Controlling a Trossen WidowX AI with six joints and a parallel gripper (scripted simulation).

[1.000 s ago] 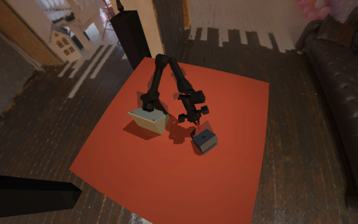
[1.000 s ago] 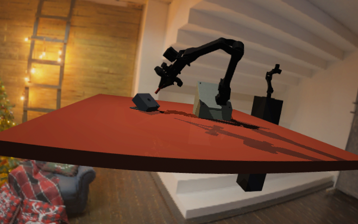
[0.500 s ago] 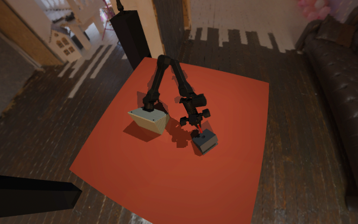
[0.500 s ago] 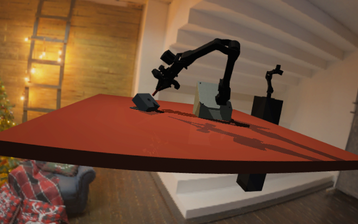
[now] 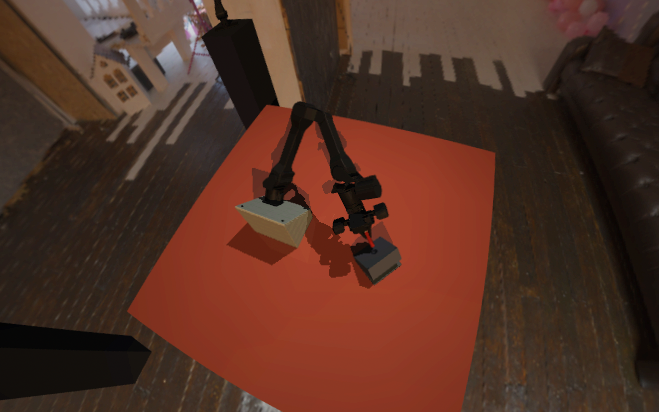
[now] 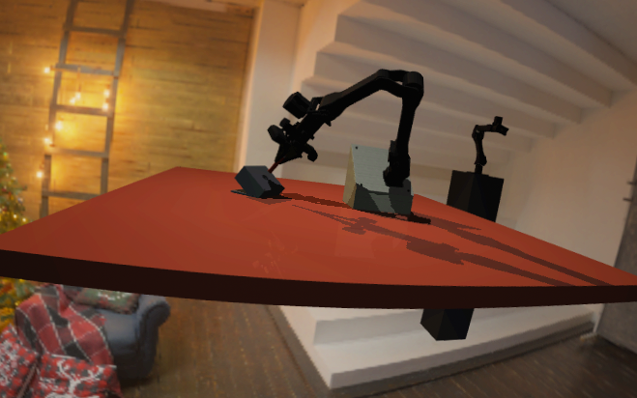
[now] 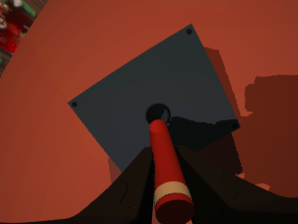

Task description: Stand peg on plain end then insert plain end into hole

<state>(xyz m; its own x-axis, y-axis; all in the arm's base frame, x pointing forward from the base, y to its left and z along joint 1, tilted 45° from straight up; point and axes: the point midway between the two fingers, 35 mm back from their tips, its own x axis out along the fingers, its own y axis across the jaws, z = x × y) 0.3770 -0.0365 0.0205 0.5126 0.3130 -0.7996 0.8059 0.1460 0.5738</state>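
My gripper tip is 8 cm above the dark sloped panel, 4 cm short of it and 3 cm to the left of it. Also, from my gripper tip: red peg (1 cm to the left, 1 cm behind, 1 cm above).
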